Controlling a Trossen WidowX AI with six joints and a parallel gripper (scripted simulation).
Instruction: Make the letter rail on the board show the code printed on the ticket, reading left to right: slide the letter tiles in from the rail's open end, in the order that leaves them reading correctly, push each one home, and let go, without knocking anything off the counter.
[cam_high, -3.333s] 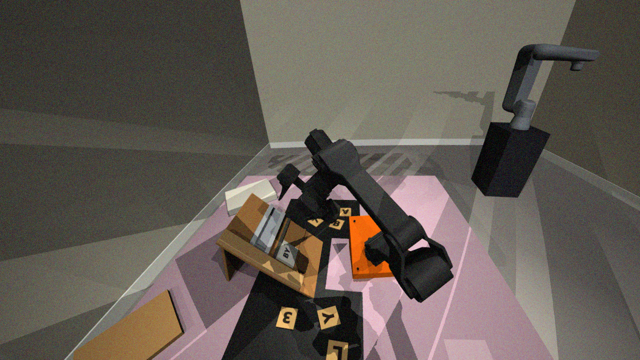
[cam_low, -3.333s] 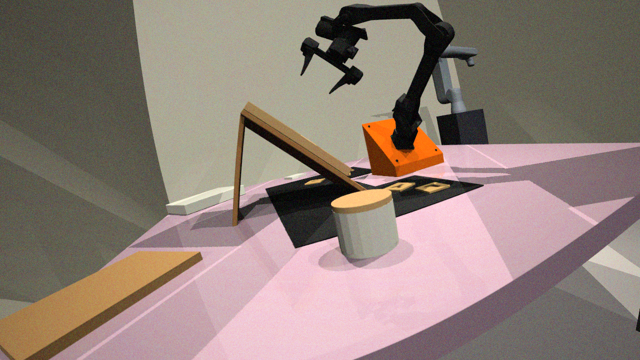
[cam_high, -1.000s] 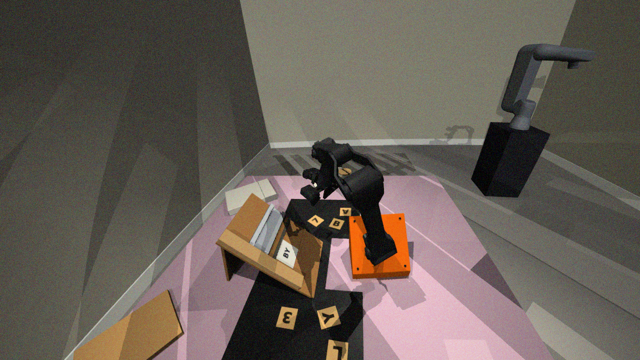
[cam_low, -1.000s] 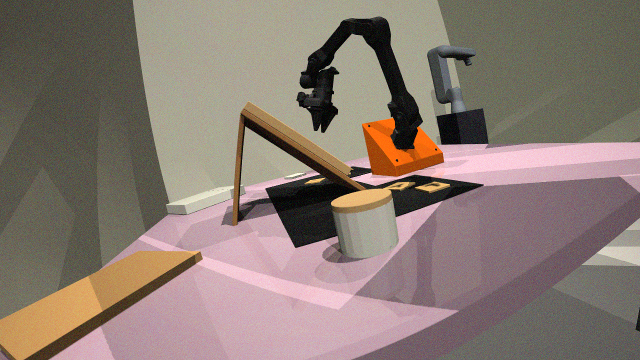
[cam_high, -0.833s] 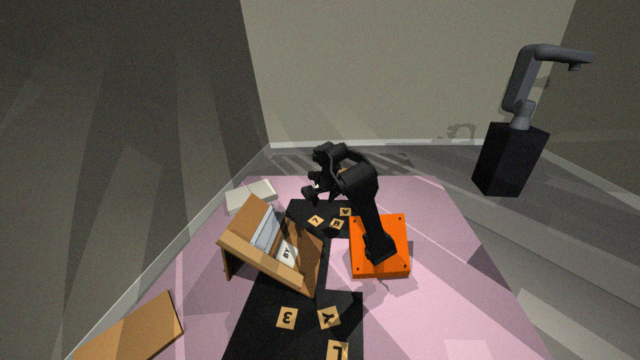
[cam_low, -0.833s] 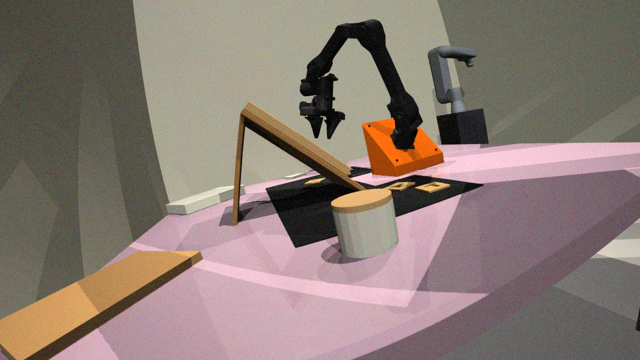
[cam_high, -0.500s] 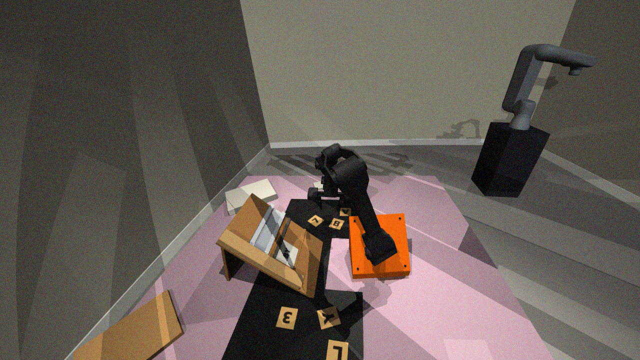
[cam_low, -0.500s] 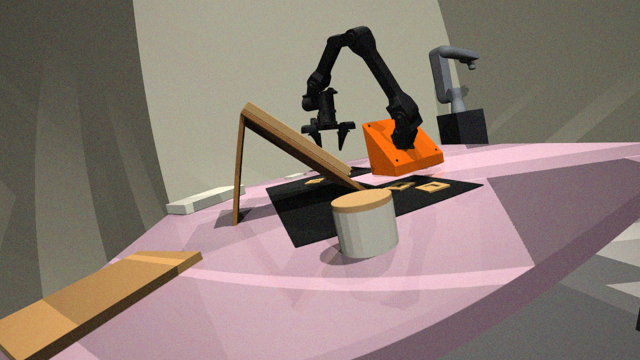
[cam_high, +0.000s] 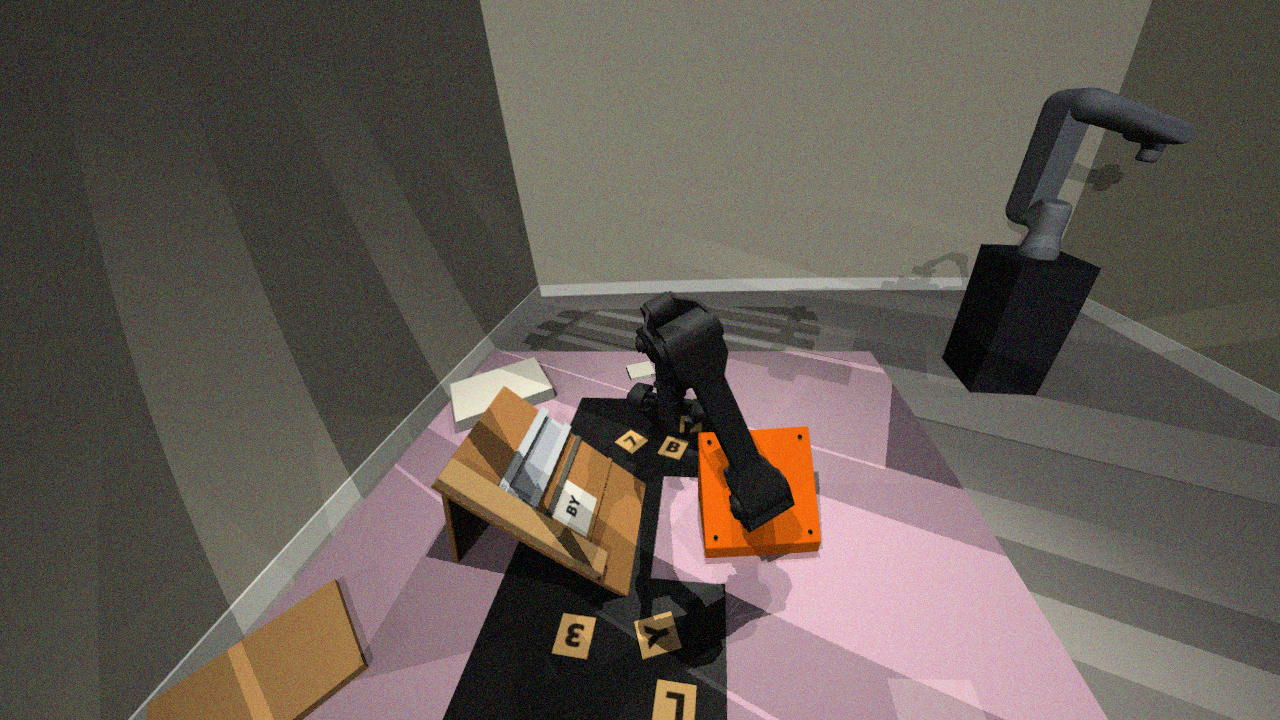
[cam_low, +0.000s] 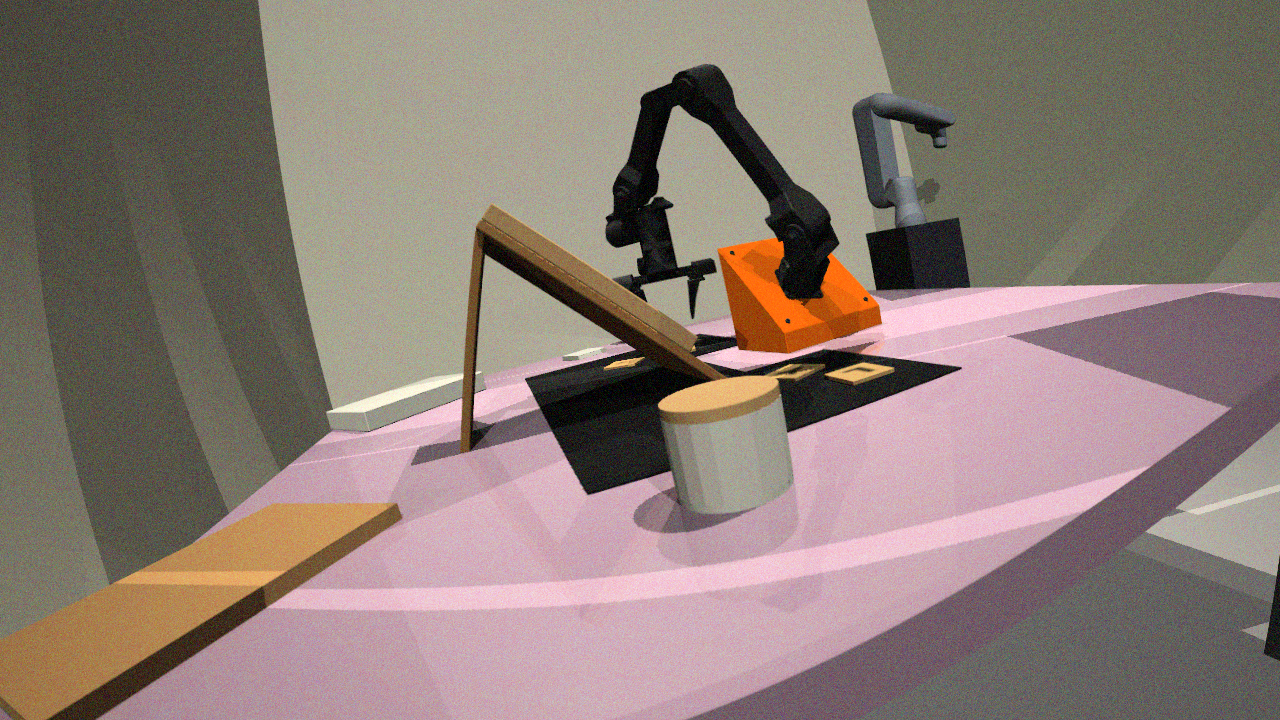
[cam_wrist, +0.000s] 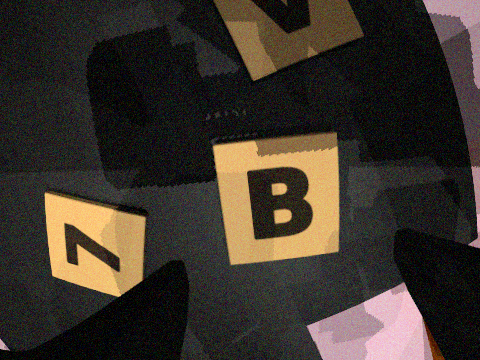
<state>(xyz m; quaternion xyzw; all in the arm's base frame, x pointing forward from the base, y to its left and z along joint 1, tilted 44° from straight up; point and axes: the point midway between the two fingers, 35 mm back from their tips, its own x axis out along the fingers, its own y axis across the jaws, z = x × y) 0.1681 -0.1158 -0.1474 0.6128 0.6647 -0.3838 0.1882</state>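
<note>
Right now the b tile is 5 cm below my gripper tip. From my gripper tip the other things lie so: black mat (3 cm ahead, 20 cm to the left, 6 cm below); white ticket (13 cm ahead, 26 cm to the left, 5 cm above); 7 tile (10 cm ahead, 1 cm to the right, 5 cm below).
</note>
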